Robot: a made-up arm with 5 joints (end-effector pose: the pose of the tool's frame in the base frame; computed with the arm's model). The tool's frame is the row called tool.
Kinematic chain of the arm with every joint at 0, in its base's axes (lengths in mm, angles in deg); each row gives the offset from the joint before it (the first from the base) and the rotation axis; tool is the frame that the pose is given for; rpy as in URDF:
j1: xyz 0 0 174 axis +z
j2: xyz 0 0 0 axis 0 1 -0.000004
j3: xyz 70 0 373 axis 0 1 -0.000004
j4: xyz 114 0 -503 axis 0 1 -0.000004
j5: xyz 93 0 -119 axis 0 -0.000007 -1
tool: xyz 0 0 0 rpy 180 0 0
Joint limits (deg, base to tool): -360..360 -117.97..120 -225..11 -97..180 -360..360
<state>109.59 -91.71 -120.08 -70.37 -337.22</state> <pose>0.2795 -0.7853 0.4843 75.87 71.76 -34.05</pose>
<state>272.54 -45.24 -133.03 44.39 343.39</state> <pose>-0.0130 0.2927 1.1421 40.34 -28.69 71.54</pose>
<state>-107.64 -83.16 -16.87 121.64 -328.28</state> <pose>-0.0473 -0.1487 0.3429 -57.26 154.64 24.81</pose>
Working (the frame after each row of the table, in the pose's form):
after j1: 0.0000 0.0000 0.1740 0.00 0.00 -107.64
after j2: 0.0000 0.0000 0.1740 -76.18 -55.71 -85.86
after j3: 0.1097 0.3450 0.2879 -90.51 -66.20 -75.91
after j4: -0.0344 -0.1081 0.4878 20.27 14.82 -106.19
after j5: -0.0473 -0.1487 0.3429 17.19 22.03 -137.30

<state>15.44 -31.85 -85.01 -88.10 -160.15</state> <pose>0.1208 0.0334 0.9254 -0.98 -25.33 34.72</pose>
Working (the frame after each row of the table, in the pose's form):
after j1: 0.0000 0.0000 0.1740 0.00 0.00 15.44
after j2: 0.0000 0.0000 0.1740 4.29 -31.66 15.04
after j3: -0.1324 -0.0366 0.5278 15.73 -116.04 9.67
after j4: 0.2505 0.0692 0.8567 -20.85 153.79 4.61
after j5: 0.1208 0.0334 0.9254 166.60 52.99 38.66

